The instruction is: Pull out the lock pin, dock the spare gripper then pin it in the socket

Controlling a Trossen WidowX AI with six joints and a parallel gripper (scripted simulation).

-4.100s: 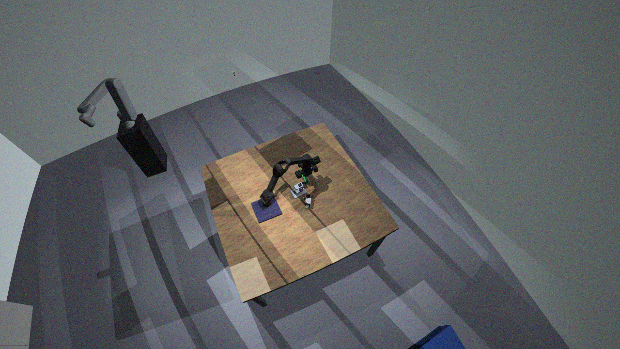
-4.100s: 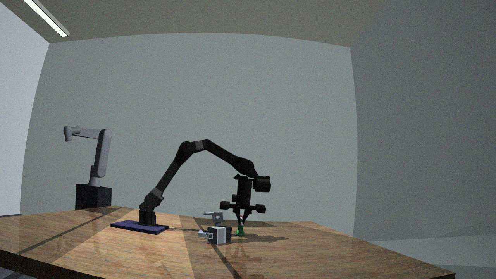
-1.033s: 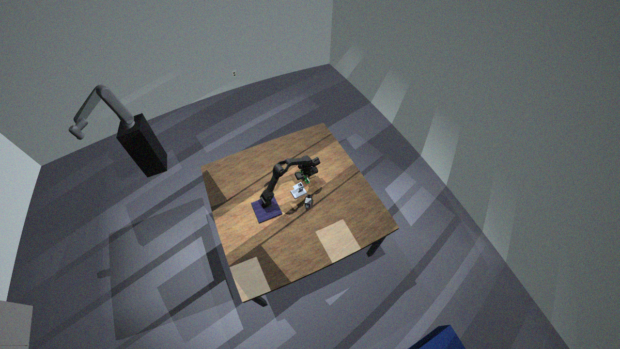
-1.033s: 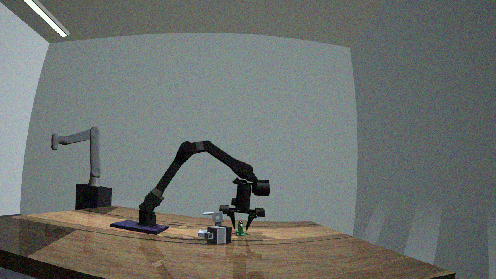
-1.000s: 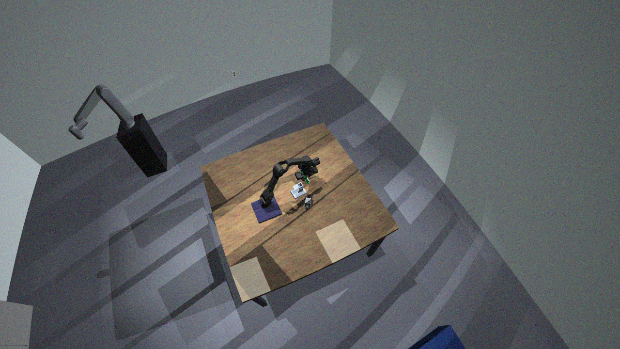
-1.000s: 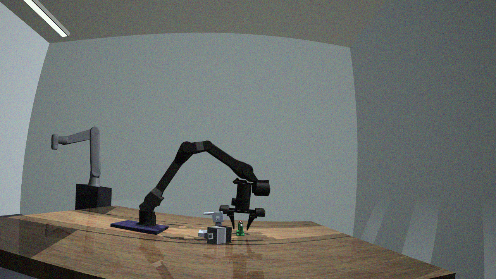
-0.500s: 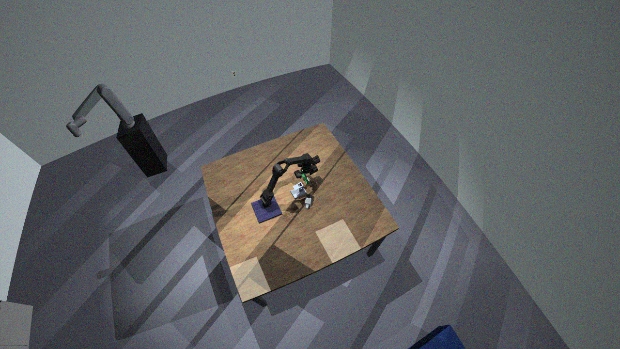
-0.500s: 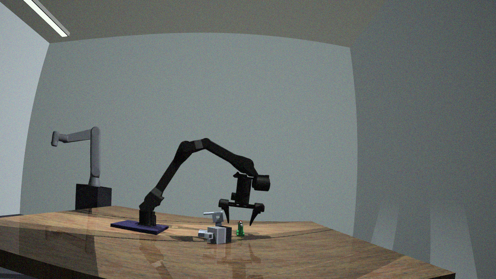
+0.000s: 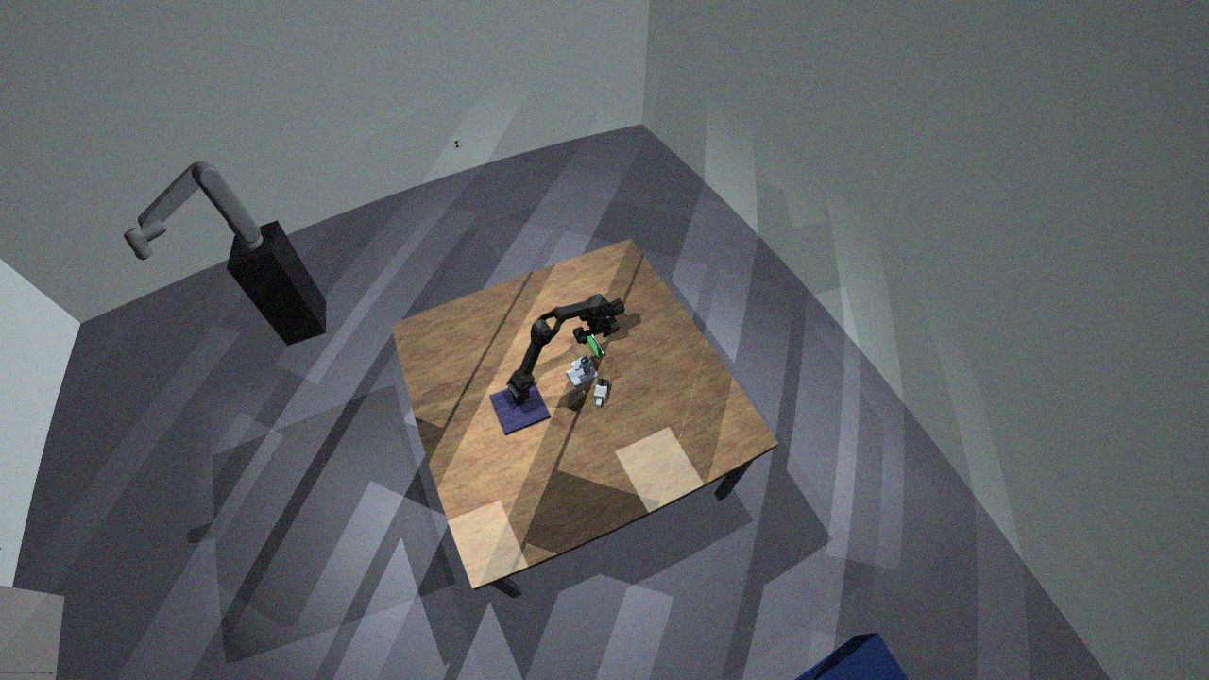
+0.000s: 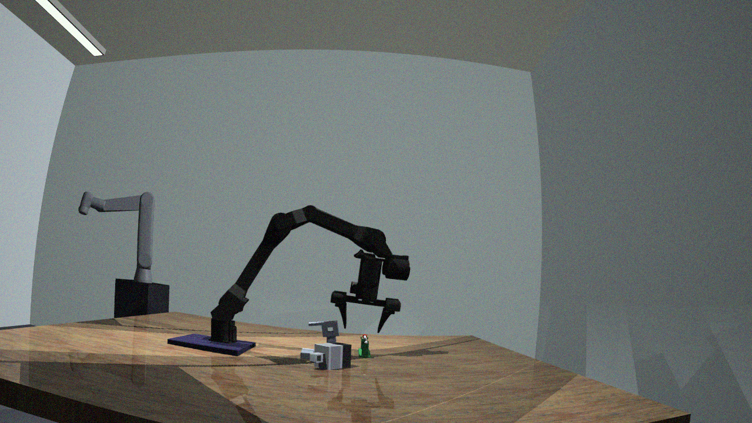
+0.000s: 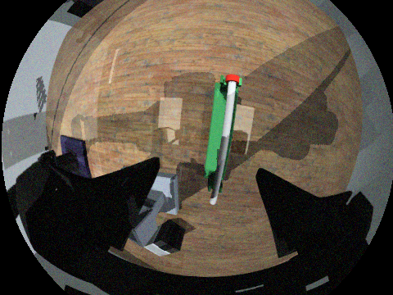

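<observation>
Right now the green pin cradle is 5 cm below my gripper tip, 2 cm to the left of it and 1 cm ahead of it. From my gripper tip the other things lie so: grey mount 10 cm to the right, 9 cm behind, 2 cm below; then spare gripper 23 cm to the right, 6 cm behind, 4 cm below.
</observation>
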